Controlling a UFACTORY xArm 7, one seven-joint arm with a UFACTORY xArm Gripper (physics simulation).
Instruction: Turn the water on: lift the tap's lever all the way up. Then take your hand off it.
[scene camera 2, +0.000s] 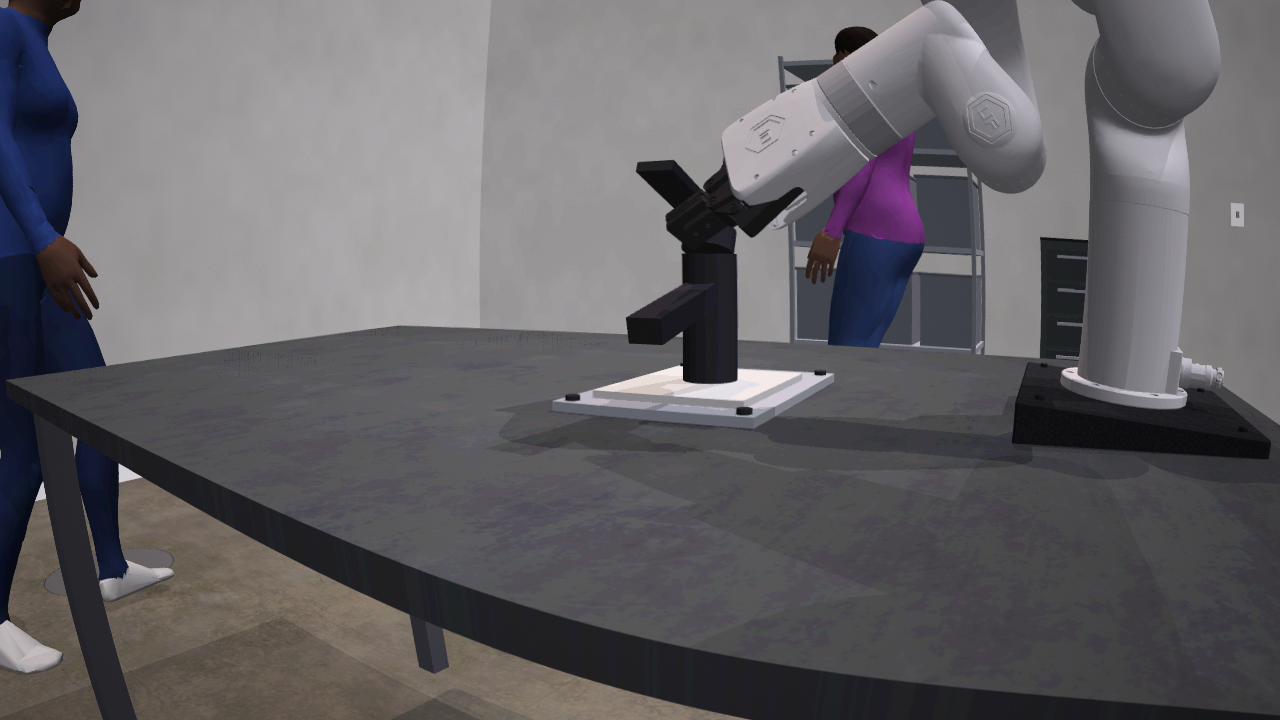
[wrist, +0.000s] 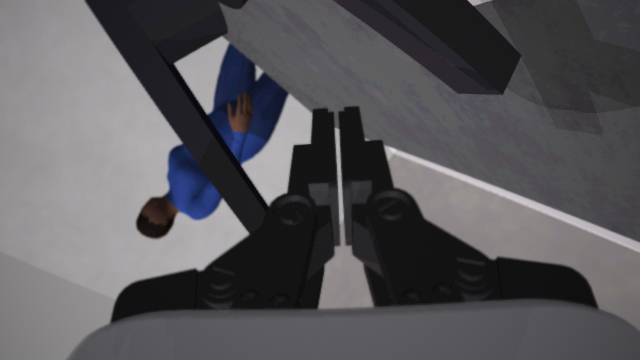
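I can see a tap lever, and my own gripper as well. In the wrist view, too, my gripper is there to be seen.
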